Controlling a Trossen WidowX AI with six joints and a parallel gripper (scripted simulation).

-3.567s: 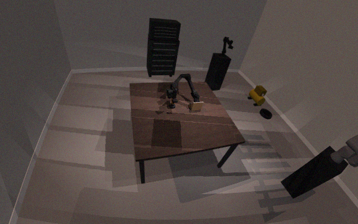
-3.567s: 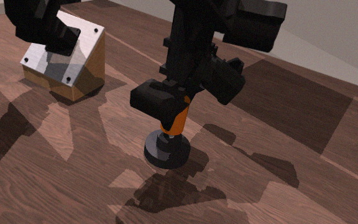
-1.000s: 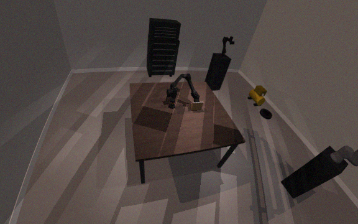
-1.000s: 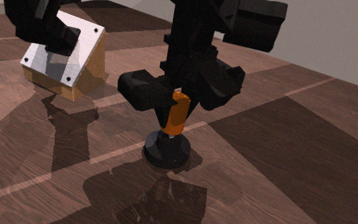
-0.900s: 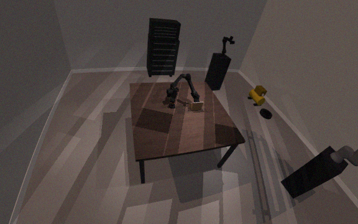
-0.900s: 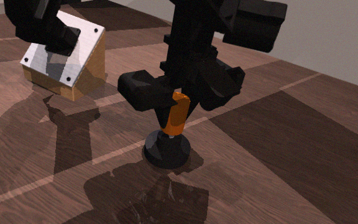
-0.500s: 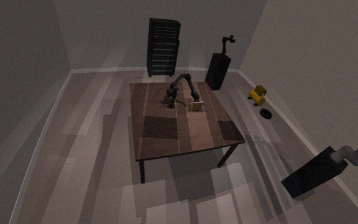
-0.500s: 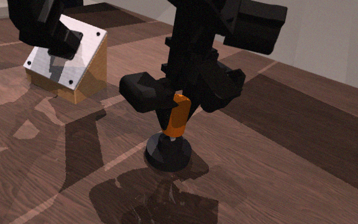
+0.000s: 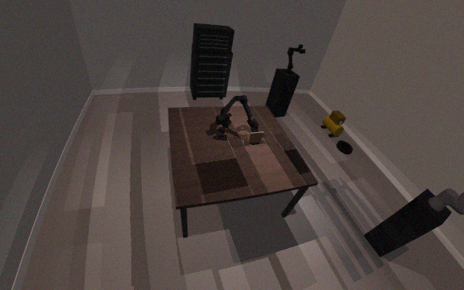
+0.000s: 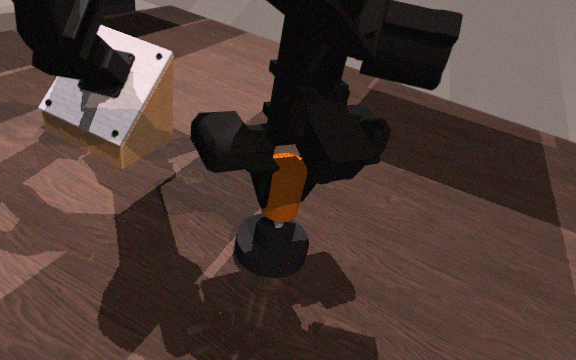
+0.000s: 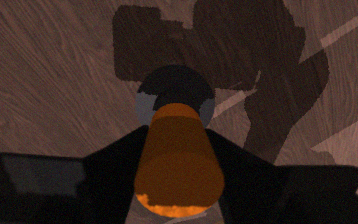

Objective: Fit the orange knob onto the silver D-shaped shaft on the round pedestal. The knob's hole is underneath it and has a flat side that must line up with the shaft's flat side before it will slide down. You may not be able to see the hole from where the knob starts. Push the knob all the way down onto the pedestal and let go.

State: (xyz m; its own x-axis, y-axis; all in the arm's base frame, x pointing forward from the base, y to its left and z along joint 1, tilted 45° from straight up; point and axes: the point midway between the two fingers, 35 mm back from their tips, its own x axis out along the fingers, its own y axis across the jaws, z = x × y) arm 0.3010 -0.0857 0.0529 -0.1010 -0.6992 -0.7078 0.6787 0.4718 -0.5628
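Now: the orange knob 3 cm above my gripper tip. Also, from my gripper tip: round dark pedestal 4 cm below.
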